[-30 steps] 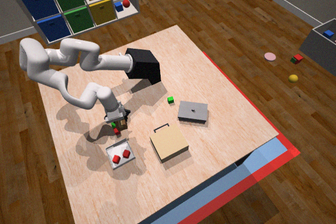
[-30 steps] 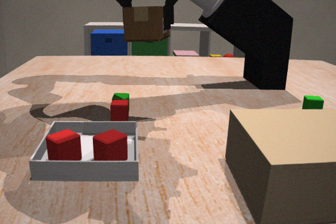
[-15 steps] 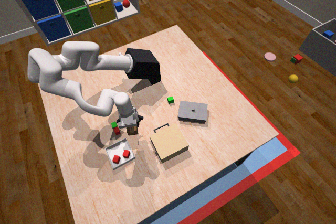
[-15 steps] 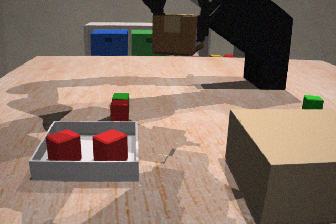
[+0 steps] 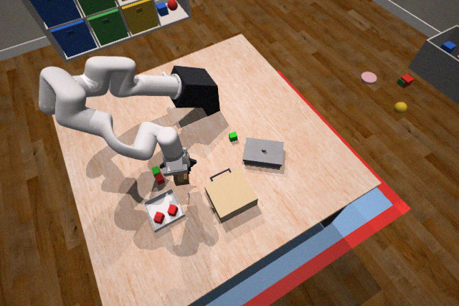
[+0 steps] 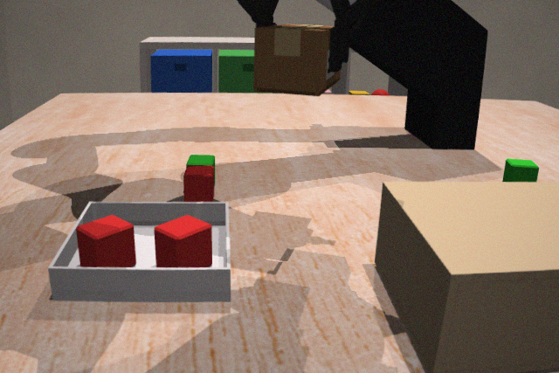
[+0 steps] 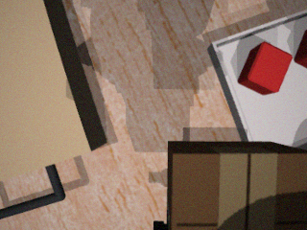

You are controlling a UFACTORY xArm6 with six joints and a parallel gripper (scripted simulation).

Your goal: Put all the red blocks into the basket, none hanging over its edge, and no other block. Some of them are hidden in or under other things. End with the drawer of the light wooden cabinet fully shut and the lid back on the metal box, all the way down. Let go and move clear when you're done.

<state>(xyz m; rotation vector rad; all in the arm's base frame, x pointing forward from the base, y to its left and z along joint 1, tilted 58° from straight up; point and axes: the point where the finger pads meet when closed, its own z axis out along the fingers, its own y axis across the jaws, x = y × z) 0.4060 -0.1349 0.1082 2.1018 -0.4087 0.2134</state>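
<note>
Right now my hand is 5 cm short of the grey basket, 14 cm to the left of it and 18 cm above it. Also, from my hand: drawer 13 cm ahead, 16 cm to the left, 15 cm below; light wooden cabinet 15 cm ahead, 15 cm to the left, 15 cm below; cardboard box right at my hand.
</note>
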